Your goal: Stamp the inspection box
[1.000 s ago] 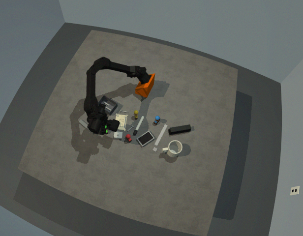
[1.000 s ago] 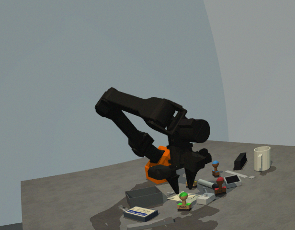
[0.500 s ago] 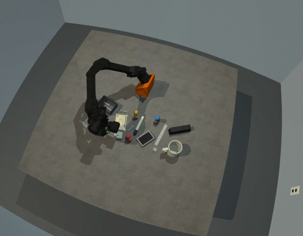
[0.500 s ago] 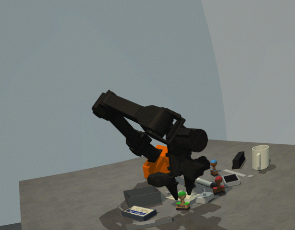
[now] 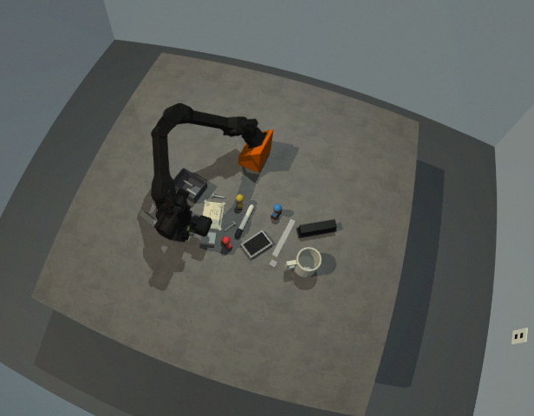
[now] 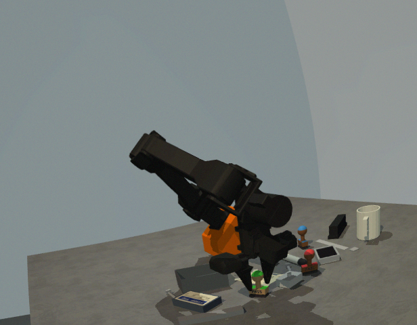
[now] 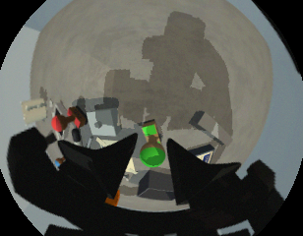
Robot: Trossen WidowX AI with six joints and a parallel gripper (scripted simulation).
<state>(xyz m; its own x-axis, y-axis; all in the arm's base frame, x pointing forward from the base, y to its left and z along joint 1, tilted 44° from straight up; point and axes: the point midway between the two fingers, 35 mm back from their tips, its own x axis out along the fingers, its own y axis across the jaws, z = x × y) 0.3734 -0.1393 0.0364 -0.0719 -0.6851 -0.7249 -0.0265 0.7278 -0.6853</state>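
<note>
Right now my gripper tip is right at the green-topped PASS stamp. From my gripper tip the other things lie so: cream card 9 cm behind, 6 cm to the left, 3 cm below; then blue-white box 12 cm to the right, 6 cm behind, 1 cm below; then grey bar 13 cm to the right, 2 cm below, 2 cm ahead.
</note>
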